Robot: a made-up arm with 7 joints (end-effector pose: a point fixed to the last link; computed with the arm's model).
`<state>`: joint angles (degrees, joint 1 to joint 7).
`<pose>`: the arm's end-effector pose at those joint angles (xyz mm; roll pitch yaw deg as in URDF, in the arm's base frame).
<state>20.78 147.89 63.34 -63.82 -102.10 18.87 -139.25</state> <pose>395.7 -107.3 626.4 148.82 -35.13 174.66</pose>
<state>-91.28 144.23 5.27 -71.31 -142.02 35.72 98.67</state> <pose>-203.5 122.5 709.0 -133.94 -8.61 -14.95</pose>
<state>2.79 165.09 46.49 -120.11 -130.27 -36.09 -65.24</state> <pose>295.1 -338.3 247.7 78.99 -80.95 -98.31</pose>
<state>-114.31 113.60 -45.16 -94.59 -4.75 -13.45 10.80</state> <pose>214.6 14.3 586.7 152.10 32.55 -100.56</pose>
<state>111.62 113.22 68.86 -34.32 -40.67 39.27 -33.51</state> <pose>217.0 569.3 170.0 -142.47 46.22 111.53</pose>
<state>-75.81 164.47 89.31 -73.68 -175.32 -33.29 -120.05</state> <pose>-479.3 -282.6 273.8 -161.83 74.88 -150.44</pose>
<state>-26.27 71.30 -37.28 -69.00 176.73 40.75 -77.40</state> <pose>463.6 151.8 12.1 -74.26 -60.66 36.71</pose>
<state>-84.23 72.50 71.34 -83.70 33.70 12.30 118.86</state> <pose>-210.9 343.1 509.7 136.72 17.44 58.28</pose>
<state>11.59 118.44 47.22 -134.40 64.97 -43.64 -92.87</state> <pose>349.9 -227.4 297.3 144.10 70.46 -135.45</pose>
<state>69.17 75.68 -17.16 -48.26 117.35 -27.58 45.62</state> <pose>-191.0 396.4 -41.1 -22.55 -67.06 113.65</pose>
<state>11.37 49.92 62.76 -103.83 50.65 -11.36 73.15</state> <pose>250.0 287.7 432.2 -148.06 -6.79 137.88</pose>
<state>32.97 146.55 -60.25 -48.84 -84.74 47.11 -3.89</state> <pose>126.6 531.8 424.0 -84.71 -10.12 118.37</pose>
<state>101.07 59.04 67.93 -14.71 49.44 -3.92 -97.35</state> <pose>-385.6 381.2 344.5 130.91 60.20 73.06</pose>
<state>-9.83 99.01 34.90 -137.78 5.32 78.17 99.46</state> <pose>276.3 -289.9 428.5 -150.27 -45.56 170.68</pose>
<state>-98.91 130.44 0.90 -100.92 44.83 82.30 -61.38</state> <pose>-72.7 -98.8 655.5 129.53 -15.69 -40.56</pose>
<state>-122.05 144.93 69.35 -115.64 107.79 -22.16 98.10</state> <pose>-371.5 -206.6 73.0 51.71 -16.26 153.41</pose>
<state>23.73 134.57 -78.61 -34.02 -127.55 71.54 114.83</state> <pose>-11.8 575.9 460.5 -8.81 46.09 -157.94</pose>
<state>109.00 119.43 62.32 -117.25 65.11 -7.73 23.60</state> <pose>299.6 -8.0 -129.2 -8.58 -45.51 -23.57</pose>
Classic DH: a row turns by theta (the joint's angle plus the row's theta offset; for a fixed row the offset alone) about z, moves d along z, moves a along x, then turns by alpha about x. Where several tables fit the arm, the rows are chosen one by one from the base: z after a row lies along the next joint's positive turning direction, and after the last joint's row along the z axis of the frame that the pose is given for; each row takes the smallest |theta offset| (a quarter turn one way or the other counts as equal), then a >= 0, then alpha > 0; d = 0 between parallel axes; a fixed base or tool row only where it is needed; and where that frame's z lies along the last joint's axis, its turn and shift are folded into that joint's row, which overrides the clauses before.
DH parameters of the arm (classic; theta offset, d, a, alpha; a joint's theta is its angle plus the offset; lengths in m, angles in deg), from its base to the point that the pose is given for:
base (fixed): 0 0.2062 0.017 -70
joint 1: -90 -0.0285 0.0228 -90
joint 2: 70 -0.0232 -0.0167 90
joint 3: 90 -0.1614 0.0192 -90
joint 4: 0 -0.0502 -0.0313 90
joint 5: 0 -0.4694 -0.0222 -90
joint 6: 0 -0.0023 0.0281 90
joint 7: -73.88 0 0.0274 0
tool (fixed): 73.88 0.029 0 0

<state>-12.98 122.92 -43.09 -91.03 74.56 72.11 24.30</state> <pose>409.4 268.4 71.2 47.60 -5.37 21.18</pose>
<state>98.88 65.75 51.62 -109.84 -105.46 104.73 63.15</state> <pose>264.8 380.8 -60.0 170.31 29.71 -40.71</pose>
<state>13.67 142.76 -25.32 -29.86 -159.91 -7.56 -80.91</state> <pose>235.1 399.0 548.3 142.37 -48.31 -71.97</pose>
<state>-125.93 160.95 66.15 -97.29 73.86 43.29 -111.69</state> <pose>-428.9 -235.4 57.3 -128.04 -48.01 -31.72</pose>
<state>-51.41 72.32 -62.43 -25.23 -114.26 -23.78 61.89</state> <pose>357.9 398.9 54.9 31.82 54.44 -90.42</pose>
